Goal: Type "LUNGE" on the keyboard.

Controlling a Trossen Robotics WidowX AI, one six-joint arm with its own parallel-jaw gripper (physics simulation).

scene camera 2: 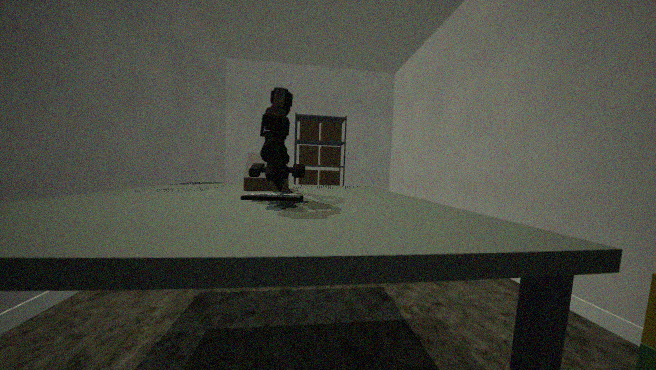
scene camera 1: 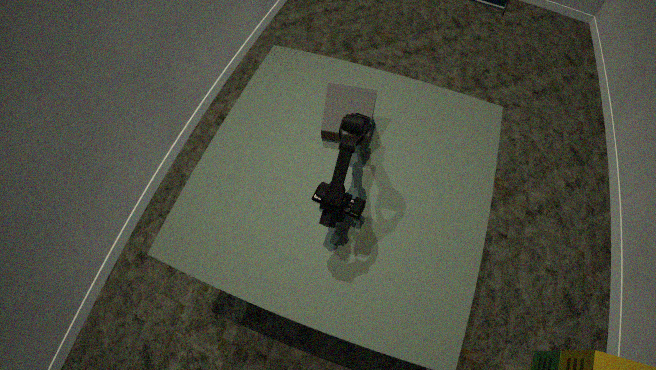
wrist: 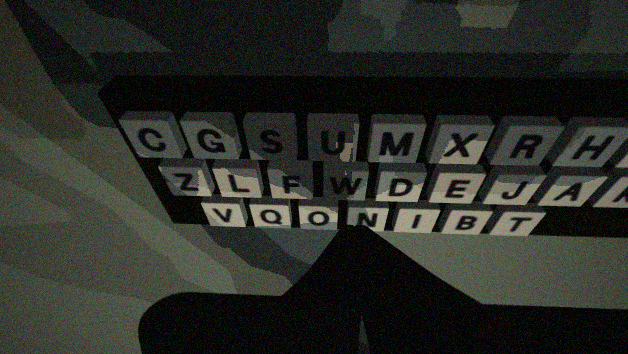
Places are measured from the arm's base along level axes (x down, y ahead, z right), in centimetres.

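Pixels of known places: gripper, fingertip midpoint: point(scene camera 2: 280, 190) point(wrist: 352, 236).
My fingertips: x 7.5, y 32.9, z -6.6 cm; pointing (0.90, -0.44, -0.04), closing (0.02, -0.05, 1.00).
For each thing: its top centre in the pictures, then the offset to it from my fingertips. Level surfaces: height alone.
- black keyboard, top centre: point(wrist: 414, 188) point(scene camera 2: 273, 194) point(scene camera 1: 338, 200) dx +1.2, dy +1.4, dz +2.2 cm
- L, top centre: point(wrist: 237, 183) dx +1.2, dy +1.5, dz -4.3 cm
- G, top centre: point(wrist: 210, 141) dx +1.2, dy +3.5, dz -4.8 cm
- E, top centre: point(wrist: 456, 189) dx +1.2, dy +1.3, dz +3.7 cm
- pale green table, surface height: dx +3.0 cm
The black keyboard point(scene camera 2: 255, 198) point(wrist: 300, 92) lies on the table with its letter keys showing large in the wrist view. There, L point(wrist: 237, 184) is in the middle row, U point(wrist: 332, 142) and G point(wrist: 207, 140) are in the top row, N point(wrist: 367, 218) is in the bottom row and E point(wrist: 457, 187) is in the middle row. My gripper point(wrist: 352, 236) point(scene camera 2: 286, 190) is shut and empty, pointing down. In the wrist view its tip overlaps the near edge of N, between O and I; whether it touches the key cannot be told. Shadows darken S, U and W.
A pale box-shaped block point(scene camera 1: 350, 102) point(scene camera 2: 256, 184) stands on the pale green table point(scene camera 1: 425, 165) point(scene camera 2: 425, 230) beside the arm's base. A shelf rack point(scene camera 2: 320, 117) with brown boxes stands by the back wall. A yellow and green object point(scene camera 1: 617, 361) shows at the lower right corner.
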